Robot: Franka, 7 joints.
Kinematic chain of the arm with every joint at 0, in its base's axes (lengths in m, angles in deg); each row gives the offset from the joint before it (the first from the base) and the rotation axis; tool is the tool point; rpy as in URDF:
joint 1: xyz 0 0 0.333 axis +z
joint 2: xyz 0 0 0 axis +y
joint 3: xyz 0 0 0.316 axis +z
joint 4: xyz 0.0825 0 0 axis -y
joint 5: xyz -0.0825 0 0.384 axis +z
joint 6: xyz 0 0 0 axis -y
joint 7: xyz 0.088 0 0 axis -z
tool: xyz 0 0 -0.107 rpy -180 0 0
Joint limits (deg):
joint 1: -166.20..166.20
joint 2: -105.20..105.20
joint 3: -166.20..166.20
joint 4: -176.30..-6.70
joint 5: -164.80..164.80
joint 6: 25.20..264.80
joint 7: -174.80..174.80
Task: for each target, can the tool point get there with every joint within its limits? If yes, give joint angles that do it. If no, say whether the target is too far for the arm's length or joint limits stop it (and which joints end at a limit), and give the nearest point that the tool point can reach.
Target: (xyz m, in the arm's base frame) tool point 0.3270 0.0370 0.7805
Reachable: yes | joints 127.21 -84.77 -41.77 -101.65 36.68 74.28 -50.05
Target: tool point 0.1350 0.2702 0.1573
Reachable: yes | joints 128.50 10.69 -67.79 -160.97 69.35 121.38 -101.15
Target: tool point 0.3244 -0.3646 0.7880
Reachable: yes | joints 48.01 -0.26 -109.99 -92.58 -57.63 230.39 118.35
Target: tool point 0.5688 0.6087 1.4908
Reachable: no: too far | nearest point 0.3421 0.3661 1.0294 | short by 0.568 m
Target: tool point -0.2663 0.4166 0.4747
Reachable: yes | joints 20.35 49.88 110.68 -133.97 109.51 143.24 -144.71
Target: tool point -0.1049 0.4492 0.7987
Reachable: yes | joints -107.44 -88.79 -12.32 -93.86 -105.28 60.21 -6.13
